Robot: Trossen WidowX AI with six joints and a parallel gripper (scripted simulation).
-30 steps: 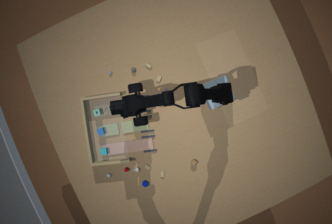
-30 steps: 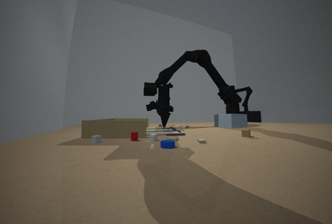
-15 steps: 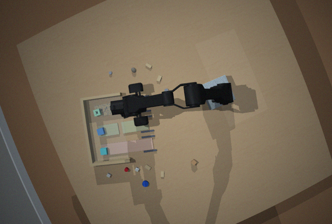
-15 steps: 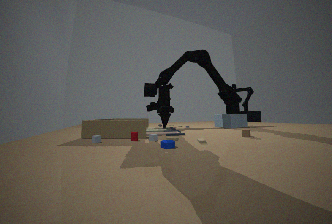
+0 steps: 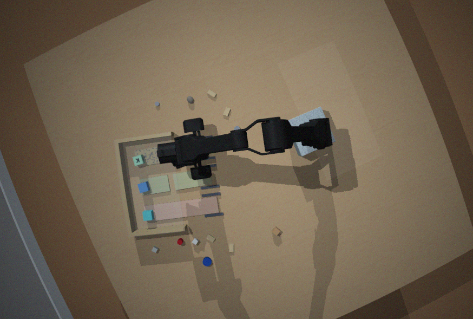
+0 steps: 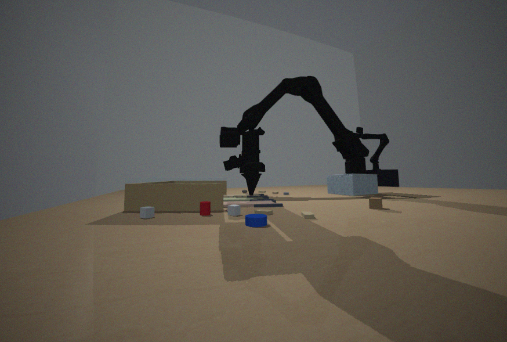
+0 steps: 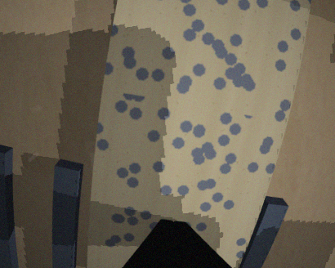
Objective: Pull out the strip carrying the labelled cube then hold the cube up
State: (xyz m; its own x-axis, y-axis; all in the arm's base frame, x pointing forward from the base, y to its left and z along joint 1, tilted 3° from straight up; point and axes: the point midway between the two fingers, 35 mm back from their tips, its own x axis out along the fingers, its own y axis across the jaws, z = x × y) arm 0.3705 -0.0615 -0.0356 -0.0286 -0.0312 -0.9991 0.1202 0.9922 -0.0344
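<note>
Right now my gripper tip is 210 mm short of the labelled cube, 20 mm to the left of it and 20 mm below it. Also, from my gripper tip: red cylinder (280 mm to the left, 150 mm ahead, 10 mm above); then blue disc (380 mm to the left, 90 mm ahead).
</note>
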